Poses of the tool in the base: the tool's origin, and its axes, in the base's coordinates. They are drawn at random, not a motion.
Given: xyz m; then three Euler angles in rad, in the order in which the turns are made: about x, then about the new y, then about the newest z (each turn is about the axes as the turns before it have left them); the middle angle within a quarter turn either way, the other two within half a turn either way.
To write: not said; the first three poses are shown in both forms.
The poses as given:
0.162 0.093 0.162 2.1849 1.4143 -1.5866
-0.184 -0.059 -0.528 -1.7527 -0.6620 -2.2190
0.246 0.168 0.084 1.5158 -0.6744 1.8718
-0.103 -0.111 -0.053 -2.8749 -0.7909 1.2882
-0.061 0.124 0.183 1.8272 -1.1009 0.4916
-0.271 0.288 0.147 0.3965 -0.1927 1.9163
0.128 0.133 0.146 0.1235 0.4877 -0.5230
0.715 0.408 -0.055 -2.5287 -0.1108 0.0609
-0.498 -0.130 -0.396 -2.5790 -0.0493 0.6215
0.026 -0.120 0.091 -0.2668 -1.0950 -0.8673
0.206 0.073 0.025 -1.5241 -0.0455 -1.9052
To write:
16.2 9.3 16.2; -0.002 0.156 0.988; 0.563 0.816 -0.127; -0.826 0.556 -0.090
-18.4 -5.9 -52.8; -0.476 0.629 -0.615; -0.221 0.591 0.776; 0.851 0.505 -0.143
24.6 16.8 8.4; -0.232 -0.746 -0.624; 0.237 0.579 -0.780; 0.943 -0.329 0.043
-10.3 -11.1 -5.3; 0.196 -0.675 -0.711; -0.874 -0.449 0.185; -0.444 0.585 -0.678
-6.1 12.4 18.3; 0.399 -0.214 -0.892; -0.880 0.184 -0.438; 0.257 0.959 -0.115
-27.1 28.8 14.7; -0.332 -0.923 -0.192; 0.893 -0.243 -0.379; 0.304 -0.297 0.905
12.8 13.3 14.6; 0.765 0.441 0.469; -0.446 0.889 -0.109; -0.464 -0.126 0.877
71.5 40.8 -5.5; 0.992 -0.060 -0.111; 0.014 -0.820 0.572; -0.125 -0.569 -0.813
-49.8 -13.0 -39.6; 0.812 -0.582 -0.049; -0.471 -0.703 0.533; -0.344 -0.409 -0.845
2.6 -12.0 9.1; 0.296 0.349 -0.889; -0.584 0.803 0.121; 0.756 0.483 0.442
20.6 7.3 2.5; -0.328 0.944 -0.045; -0.059 0.028 0.998; 0.943 0.330 0.047

